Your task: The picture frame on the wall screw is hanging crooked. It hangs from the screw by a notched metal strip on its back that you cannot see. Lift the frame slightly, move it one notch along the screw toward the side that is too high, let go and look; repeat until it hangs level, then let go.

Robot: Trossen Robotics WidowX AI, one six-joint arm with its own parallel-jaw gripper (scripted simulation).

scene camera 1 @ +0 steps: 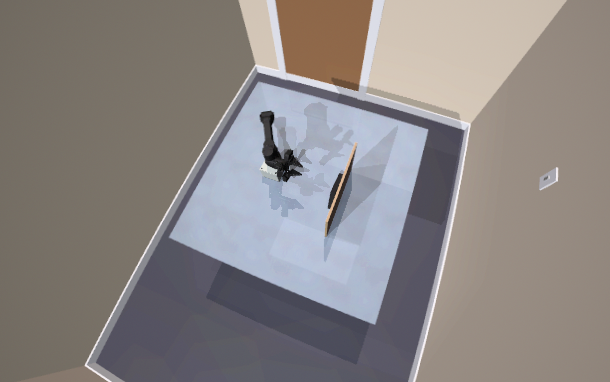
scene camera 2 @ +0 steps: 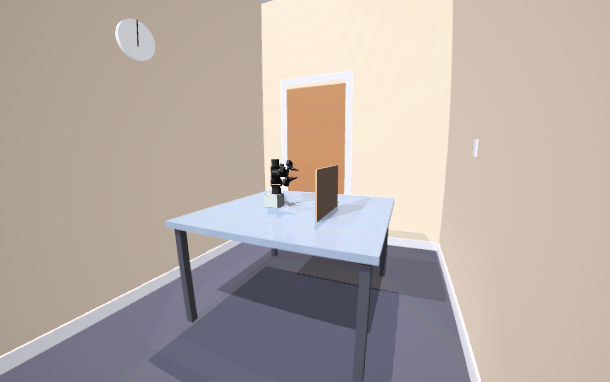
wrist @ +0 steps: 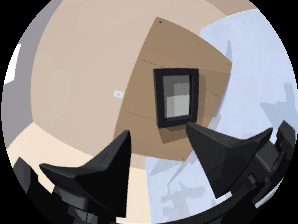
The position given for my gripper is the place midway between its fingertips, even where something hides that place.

I see my gripper point(wrist: 158, 130), a picture frame point(wrist: 176, 89) and a tan wall panel point(scene camera 2: 326, 179).
The tan wall panel is seen too in the wrist view point(wrist: 167, 45). Scene camera 2 does not show the picture frame, which is hidden by the tan wall panel.
